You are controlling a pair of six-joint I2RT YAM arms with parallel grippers.
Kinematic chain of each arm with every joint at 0, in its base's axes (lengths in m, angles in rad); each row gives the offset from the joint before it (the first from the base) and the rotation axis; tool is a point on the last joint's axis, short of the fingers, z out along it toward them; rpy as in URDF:
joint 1: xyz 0 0 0.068 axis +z
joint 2: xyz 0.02 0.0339 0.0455 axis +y
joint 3: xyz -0.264 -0.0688 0 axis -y
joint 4: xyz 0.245 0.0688 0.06 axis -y
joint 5: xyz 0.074 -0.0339 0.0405 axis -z
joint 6: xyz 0.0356 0 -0.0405 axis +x
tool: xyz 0 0 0 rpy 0 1.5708 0
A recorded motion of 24 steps. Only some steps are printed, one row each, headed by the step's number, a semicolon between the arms.
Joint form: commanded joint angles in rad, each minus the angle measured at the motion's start. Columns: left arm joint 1, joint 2, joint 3, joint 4, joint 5, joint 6; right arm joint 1, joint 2, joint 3, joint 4, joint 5, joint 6.
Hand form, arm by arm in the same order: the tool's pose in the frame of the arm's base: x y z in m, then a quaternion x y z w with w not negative. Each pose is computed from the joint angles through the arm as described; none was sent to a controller.
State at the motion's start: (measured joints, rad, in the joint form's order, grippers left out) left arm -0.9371 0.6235 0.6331 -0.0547 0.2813 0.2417; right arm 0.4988 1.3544 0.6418 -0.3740 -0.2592 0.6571
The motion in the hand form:
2: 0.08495 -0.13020 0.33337 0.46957 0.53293 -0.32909 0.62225; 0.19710 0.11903 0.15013 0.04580 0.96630 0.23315 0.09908
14: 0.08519 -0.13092 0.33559 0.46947 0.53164 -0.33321 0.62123; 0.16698 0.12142 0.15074 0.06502 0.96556 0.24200 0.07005
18: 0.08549 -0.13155 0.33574 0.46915 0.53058 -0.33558 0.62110; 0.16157 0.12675 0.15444 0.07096 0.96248 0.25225 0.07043
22: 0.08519 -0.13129 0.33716 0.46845 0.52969 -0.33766 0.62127; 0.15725 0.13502 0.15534 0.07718 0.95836 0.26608 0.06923
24: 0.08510 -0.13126 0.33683 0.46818 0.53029 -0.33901 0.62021; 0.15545 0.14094 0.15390 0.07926 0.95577 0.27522 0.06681
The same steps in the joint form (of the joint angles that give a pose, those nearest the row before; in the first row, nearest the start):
2: 0.0076 -0.0093 0.0169 0.0095 -0.0021 -0.0033; 0.0003 0.0066 -0.0314 -0.0176 -0.0306 0.0002
14: 0.0075 -0.0031 0.0254 0.0102 0.0048 -0.0089; 0.0794 -0.1011 -0.1017 -0.0634 -0.0377 0.1194
18: 0.0075 0.0000 0.0251 0.0166 0.0085 -0.0121; 0.1162 -0.1255 -0.1059 -0.0561 -0.0346 0.1724
22: 0.0075 -0.0003 0.0294 0.0154 0.0110 -0.0154; 0.1612 -0.1304 -0.1120 -0.0212 -0.0328 0.2358
24: 0.0075 -0.0009 0.0283 0.0150 0.0126 -0.0184; 0.1885 -0.1209 -0.1170 0.0128 -0.0348 0.2714

